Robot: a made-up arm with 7 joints.
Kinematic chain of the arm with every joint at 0, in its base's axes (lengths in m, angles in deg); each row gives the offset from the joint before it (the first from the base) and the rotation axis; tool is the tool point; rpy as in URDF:
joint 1: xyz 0 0 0.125 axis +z
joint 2: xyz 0 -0.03 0.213 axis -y
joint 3: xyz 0 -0.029 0.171 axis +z
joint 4: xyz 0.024 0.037 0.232 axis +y
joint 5: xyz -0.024 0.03 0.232 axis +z
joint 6: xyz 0 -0.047 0.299 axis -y
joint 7: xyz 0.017 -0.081 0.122 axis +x
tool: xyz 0 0 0 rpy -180 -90 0
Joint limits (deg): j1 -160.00..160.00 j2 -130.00..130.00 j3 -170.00..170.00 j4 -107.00..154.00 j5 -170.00..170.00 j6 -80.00..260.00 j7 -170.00..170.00
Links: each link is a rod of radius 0.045 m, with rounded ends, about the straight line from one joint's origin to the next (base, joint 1, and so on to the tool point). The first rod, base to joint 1, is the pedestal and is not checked.
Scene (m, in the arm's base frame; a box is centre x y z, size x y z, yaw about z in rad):
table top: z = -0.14
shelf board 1: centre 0.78 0 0.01 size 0.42 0.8 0.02 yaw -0.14
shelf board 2: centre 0.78 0 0.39 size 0.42 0.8 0.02 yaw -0.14
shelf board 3: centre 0.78 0 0.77 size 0.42 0.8 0.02 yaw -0.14
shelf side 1: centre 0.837 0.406 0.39 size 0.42 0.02 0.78 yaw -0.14
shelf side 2: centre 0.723 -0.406 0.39 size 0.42 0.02 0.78 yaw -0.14
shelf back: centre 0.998 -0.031 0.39 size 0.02 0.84 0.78 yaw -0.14
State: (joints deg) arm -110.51 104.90 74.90 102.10 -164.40 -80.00 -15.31
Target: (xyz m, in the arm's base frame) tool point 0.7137 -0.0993 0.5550
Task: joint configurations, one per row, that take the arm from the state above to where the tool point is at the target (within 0.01 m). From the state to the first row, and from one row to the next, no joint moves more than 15 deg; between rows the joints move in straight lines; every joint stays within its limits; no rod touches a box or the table.
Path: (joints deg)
1: -97.79 103.03 77.34 113.17 -165.93 -80.00 -15.31
2: -85.07 101.16 79.79 124.24 -167.47 -80.00 -15.31
3: -72.34 99.29 82.23 135.31 -169.00 -80.00 -15.31
4: -86.37 97.55 71.15 136.98 -165.76 -80.00 -15.31
5: -100.40 95.81 60.06 138.65 -162.52 -80.00 -15.31
6: -114.42 94.07 48.98 140.32 -159.29 -80.00 -15.31
7: -122.90 90.92 52.65 126.32 -159.94 -76.69 -15.31
8: -131.39 87.77 56.33 112.32 -160.59 -73.38 -15.31
9: -139.87 84.62 60.00 98.31 -161.24 -70.06 -15.31

